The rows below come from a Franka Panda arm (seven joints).
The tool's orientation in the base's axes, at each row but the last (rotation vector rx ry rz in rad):
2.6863 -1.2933 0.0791
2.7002 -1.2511 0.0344
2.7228 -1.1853 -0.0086
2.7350 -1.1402 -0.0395
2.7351 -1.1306 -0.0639
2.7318 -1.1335 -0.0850
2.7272 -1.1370 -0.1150
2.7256 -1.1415 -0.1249
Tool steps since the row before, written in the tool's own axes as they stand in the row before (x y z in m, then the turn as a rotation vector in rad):
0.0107 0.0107 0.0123 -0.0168 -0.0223 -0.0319
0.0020 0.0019 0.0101 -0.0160 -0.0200 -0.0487
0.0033 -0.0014 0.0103 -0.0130 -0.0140 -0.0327
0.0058 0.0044 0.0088 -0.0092 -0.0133 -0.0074
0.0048 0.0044 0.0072 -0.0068 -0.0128 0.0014
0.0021 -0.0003 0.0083 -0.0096 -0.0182 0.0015
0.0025 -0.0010 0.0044 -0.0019 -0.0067 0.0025
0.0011 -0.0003 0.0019 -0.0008 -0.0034 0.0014
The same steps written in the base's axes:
-0.0019 -0.0169 -0.0096 0.0076 0.0319 0.0268
-0.0006 -0.0043 -0.0095 0.0072 0.0325 0.0438
0.0025 -0.0031 -0.0102 0.0037 0.0239 0.0292
0.0002 -0.0085 -0.0076 0.0035 0.0168 0.0046
-0.0004 -0.0075 -0.0061 0.0039 0.0135 -0.0039
0.0007 -0.0025 -0.0082 0.0057 0.0192 -0.0051
0.0018 -0.0017 -0.0045 0.0030 0.0056 -0.0038
0.0007 -0.0008 -0.0019 0.0016 0.0027 -0.0020

